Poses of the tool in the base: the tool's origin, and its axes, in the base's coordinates. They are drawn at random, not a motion.
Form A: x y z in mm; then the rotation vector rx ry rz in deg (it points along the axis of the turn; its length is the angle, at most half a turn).
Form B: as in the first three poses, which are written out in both.
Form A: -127 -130 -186 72.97 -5.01 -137.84
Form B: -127 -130 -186 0.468 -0.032 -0.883 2.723
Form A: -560 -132 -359 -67.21 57.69 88.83
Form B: -560 -132 -359 -0.536 0.460 0.708 2.189
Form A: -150 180 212 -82.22 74.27 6.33
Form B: -150 180 212 -0.741 0.669 0.057 1.937
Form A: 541 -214 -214 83.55 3.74 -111.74
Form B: 541 -214 -214 0.599 0.027 -0.801 2.436
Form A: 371 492 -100 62.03 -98.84 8.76
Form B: 371 492 -100 0.530 -0.845 0.075 2.042
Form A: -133 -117 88 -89.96 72.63 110.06
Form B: -133 -117 88 -0.564 0.455 0.689 2.786
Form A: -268 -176 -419 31.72 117.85 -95.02
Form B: -268 -176 -419 0.205 0.762 -0.614 2.700
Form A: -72 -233 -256 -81.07 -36.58 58.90
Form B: -72 -233 -256 -0.760 -0.343 0.552 1.862
